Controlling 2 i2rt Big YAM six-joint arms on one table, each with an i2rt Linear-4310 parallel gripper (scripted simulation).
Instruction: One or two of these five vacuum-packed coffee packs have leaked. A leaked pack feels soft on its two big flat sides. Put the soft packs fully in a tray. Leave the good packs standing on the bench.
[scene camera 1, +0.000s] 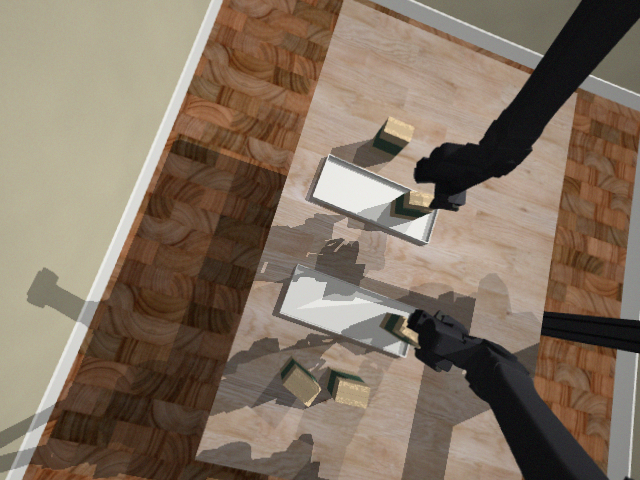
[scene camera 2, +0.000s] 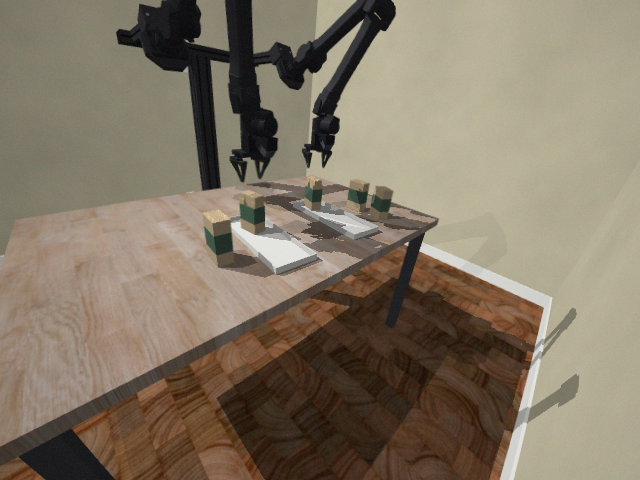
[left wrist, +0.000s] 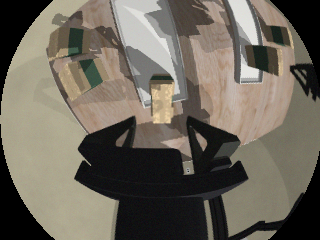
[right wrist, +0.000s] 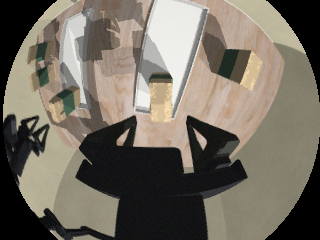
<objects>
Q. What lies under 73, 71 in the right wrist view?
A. A white tray.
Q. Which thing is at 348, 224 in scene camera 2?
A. A white tray.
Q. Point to a white tray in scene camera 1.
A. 345, 186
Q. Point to a white tray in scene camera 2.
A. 278, 250
</objects>
